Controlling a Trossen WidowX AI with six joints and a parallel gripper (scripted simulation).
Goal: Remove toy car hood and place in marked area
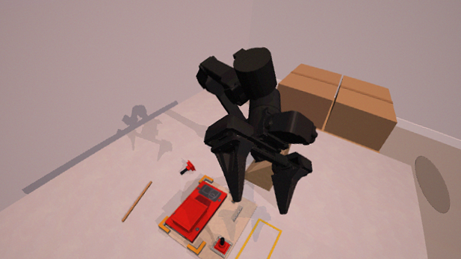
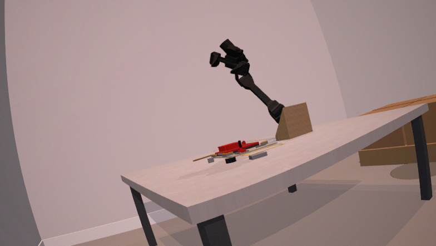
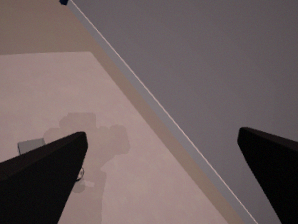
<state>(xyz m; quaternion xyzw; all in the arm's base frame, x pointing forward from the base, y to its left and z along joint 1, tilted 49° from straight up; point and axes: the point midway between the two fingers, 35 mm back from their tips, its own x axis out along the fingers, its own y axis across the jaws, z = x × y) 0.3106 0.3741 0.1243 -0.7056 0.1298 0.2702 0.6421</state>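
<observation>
The hood lies 34 cm below my gripper tip, 23 cm to the right of it and 4 cm behind it. From my gripper tip the other things lie so: wooden stick 42 cm to the right, 37 cm below, 4 cm ahead.
</observation>
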